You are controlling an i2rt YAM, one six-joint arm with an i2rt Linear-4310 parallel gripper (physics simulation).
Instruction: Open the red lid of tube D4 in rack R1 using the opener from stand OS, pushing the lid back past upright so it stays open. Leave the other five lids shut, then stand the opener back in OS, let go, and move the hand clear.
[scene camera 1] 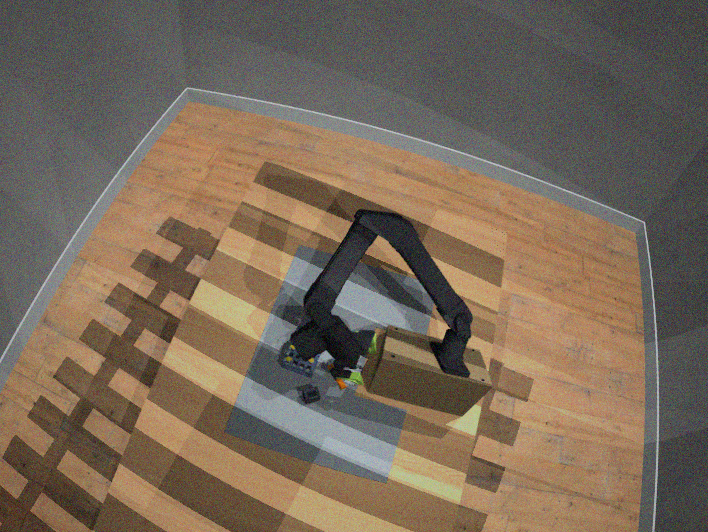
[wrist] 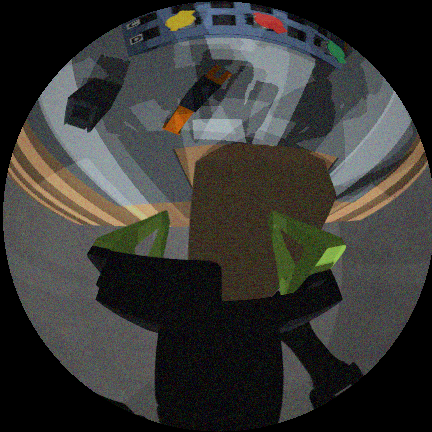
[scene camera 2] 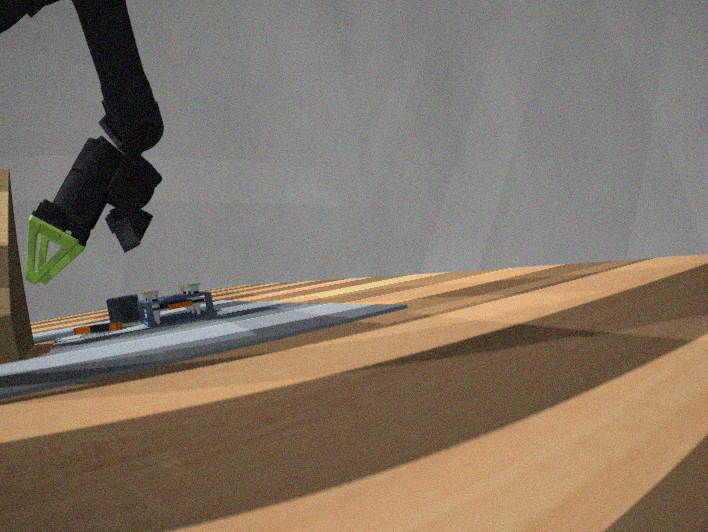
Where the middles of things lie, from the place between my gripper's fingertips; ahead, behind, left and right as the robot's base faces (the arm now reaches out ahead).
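Labels:
The orange-tipped tool (wrist: 206, 85) is 80 mm below my hand, and it's 70 mm ahead of it and 10 mm to the left of it.

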